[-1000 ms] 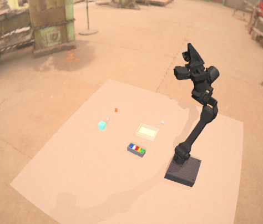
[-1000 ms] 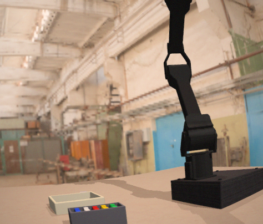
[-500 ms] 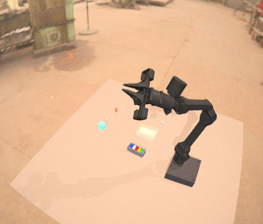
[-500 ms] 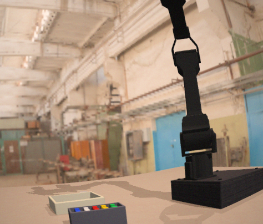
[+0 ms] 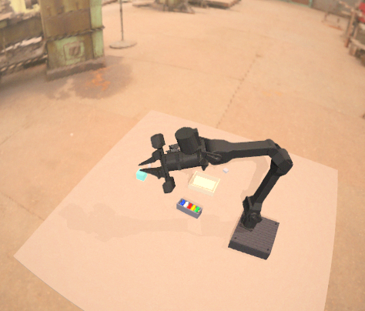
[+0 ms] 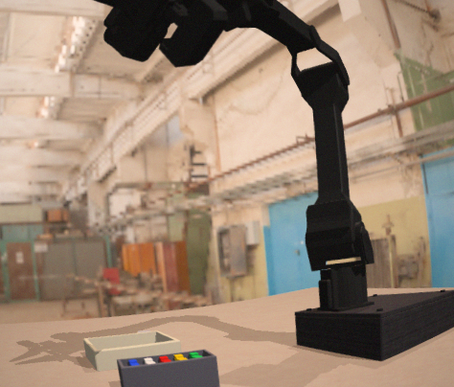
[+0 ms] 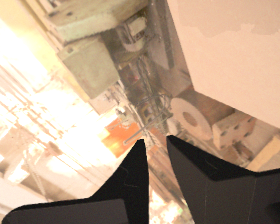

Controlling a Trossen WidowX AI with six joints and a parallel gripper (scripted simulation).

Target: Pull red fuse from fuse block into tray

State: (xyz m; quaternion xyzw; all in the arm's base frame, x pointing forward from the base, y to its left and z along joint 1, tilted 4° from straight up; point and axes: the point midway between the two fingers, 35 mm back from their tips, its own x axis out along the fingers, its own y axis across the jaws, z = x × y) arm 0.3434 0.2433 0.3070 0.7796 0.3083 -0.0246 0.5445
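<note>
Right now the red fuse is 35 cm below my gripper tip, 20 cm to the right of it and 9 cm behind it. Round my gripper tip: cyan cube (35 cm below, 23 cm to the right, 22 cm ahead); cream tray (37 cm to the right, 37 cm below, 6 cm behind); orange block (43 cm to the right, 36 cm below, 24 cm ahead).
</note>
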